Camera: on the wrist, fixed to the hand. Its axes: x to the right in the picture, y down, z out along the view.
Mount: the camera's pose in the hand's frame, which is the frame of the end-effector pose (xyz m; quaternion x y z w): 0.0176 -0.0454 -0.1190 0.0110 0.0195 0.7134 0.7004
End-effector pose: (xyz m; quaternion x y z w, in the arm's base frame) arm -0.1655 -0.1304 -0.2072 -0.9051 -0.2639 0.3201 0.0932
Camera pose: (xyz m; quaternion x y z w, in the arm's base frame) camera -0.0981 -0.0826 -0.1087 0.8274 -0.4662 -0.2759 0.1480
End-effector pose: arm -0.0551 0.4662 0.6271 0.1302 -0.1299 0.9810 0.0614
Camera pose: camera -0.0935 0.5435 0.5318 0.0199 0.1719 -0.7349 0.6558
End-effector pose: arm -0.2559 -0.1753 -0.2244 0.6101 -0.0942 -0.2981 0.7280
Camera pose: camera -0.1966 -0.0895 -0.2996 0.3739 -0.4903 0.3235 0.7177
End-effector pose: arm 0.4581 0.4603 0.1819 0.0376 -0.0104 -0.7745 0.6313
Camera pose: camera 0.4187 0.4560 0.0596 0.0410 -0.0303 -0.0912 0.9945
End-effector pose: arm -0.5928 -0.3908 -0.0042 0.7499 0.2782 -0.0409 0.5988
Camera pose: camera -0.6315 -0.2689 -0.0176 0.7311 -0.3289 0.4101 0.4349
